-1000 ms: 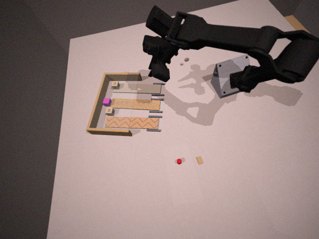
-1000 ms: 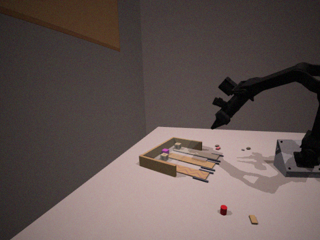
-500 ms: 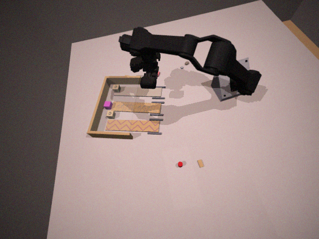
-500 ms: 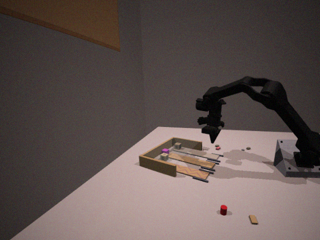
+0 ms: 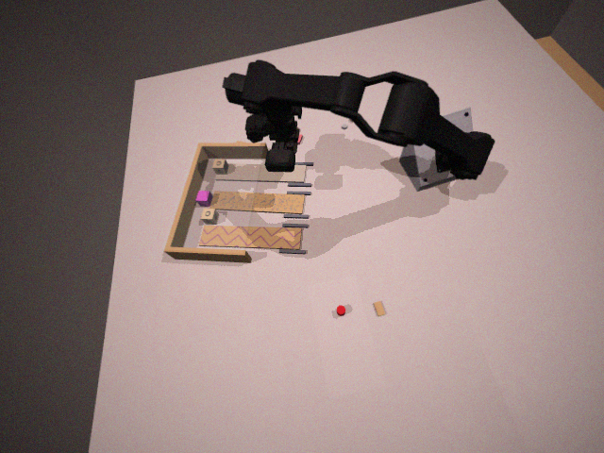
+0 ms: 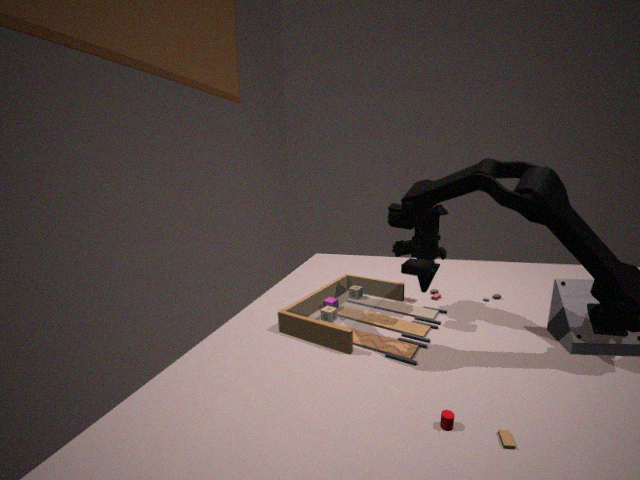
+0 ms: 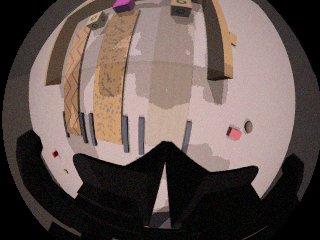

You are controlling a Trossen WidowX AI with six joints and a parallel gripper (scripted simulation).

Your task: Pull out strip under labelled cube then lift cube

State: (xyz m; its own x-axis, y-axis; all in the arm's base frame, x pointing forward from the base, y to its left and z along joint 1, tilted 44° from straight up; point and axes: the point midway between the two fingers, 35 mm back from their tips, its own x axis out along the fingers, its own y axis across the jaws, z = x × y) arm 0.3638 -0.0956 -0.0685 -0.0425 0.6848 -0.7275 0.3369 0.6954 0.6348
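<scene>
Right now the pink block is 110 mm to the right of my gripper tip, 60 mm below it and 40 mm behind it.
</scene>
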